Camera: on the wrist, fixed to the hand. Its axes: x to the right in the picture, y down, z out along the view.
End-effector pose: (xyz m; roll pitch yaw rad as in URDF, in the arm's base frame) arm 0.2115 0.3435 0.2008 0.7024 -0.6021 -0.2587
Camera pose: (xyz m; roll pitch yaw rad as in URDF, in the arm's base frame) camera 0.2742 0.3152 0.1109 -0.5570 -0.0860 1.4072
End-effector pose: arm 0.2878 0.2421 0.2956 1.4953 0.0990 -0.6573
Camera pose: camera 0.3291 0.3015 0.2085 0.1754 -0.9154 0.8325
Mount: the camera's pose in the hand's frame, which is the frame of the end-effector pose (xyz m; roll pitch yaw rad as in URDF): 0.0050 -0.0813 -0.0786 0.0701 0.5774 1.6058
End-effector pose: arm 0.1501 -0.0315 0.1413 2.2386 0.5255 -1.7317
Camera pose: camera 0.2612 -0.0462 0.1257 1.7839 -1.0673 -1.9193
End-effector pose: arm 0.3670 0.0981 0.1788 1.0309 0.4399 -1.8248
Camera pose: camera 0.4025 0.1327 0.0770 0.5218 -0.4208 -0.4300
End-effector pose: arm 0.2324 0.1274 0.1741 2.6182 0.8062 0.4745
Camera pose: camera 0.2030 0.2356 0.1895 2.0409 -0.6921 -0.1537
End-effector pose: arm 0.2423 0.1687 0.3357 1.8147 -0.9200 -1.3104
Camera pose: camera 0.3480 0.1444 0.3034 -1.2801 -0.5809 1.4287
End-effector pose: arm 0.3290 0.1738 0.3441 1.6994 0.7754 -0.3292
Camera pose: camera 0.3142 0.2722 0.2902 1.1945 -0.7256 0.2896
